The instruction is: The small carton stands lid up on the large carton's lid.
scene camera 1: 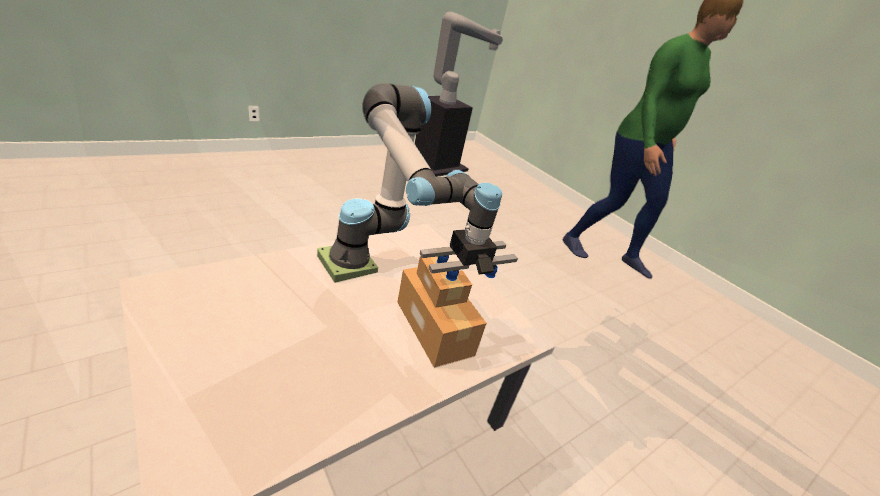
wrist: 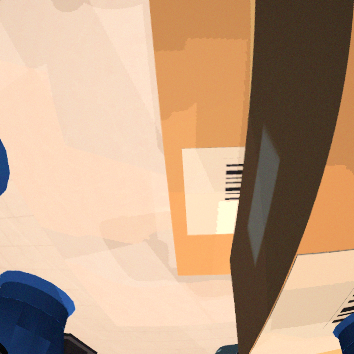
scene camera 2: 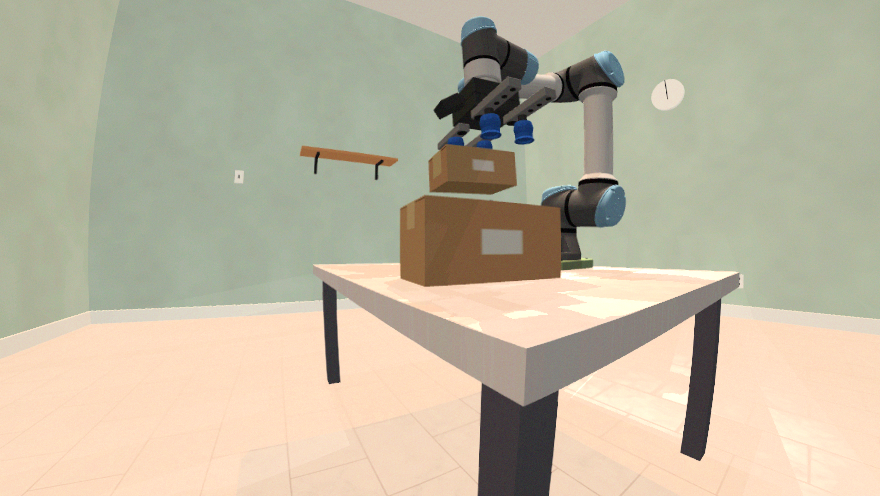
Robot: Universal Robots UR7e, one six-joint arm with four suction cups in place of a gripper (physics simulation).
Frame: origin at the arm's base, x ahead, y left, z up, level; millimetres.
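Where they show: hand, its tool point: (scene camera 1: 465, 270) (wrist: 207, 251) (scene camera 2: 487, 150); arm's base, origin of its link: (scene camera 1: 349, 257).
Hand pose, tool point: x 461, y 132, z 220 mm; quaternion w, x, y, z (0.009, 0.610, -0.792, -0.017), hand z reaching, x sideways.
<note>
Things, the pixels of their top centre, and the offset from my tool point.
- small carton, centre of its top: (scene camera 2: 471, 154) (scene camera 1: 445, 268) dz +16, dx -20, dy -70 mm
- large carton, centre of its top: (wrist: 284, 127) (scene camera 2: 480, 207) (scene camera 1: 442, 294) dz -103, dx -25, dy -48 mm
The small carton (scene camera 1: 452, 296) (scene camera 2: 456, 172) (wrist: 295, 100) hangs level, lid up, from my gripper (scene camera 1: 466, 266) (scene camera 2: 489, 129). Two blue suction cups sit on its lid; the other two stick out beside it and touch nothing. The large carton (scene camera 1: 456, 349) (scene camera 2: 449, 246) (wrist: 210, 90) stands on the table below. In scene camera 2 a narrow gap shows between the small carton's underside and the large carton's lid. In the wrist view the small carton's dark side hides part of that lid; a strip of it with a barcode label shows at the left.
The table (scene camera 1: 246, 320) (scene camera 2: 585, 351) carries the arm's green base plate (scene camera 1: 338, 271). Its edge runs close to the large carton. A person in a green top (scene camera 1: 674, 92) is beyond the table at the right. A second arm (scene camera 1: 448, 55) stands on a black pedestal (scene camera 1: 443, 132) behind.
</note>
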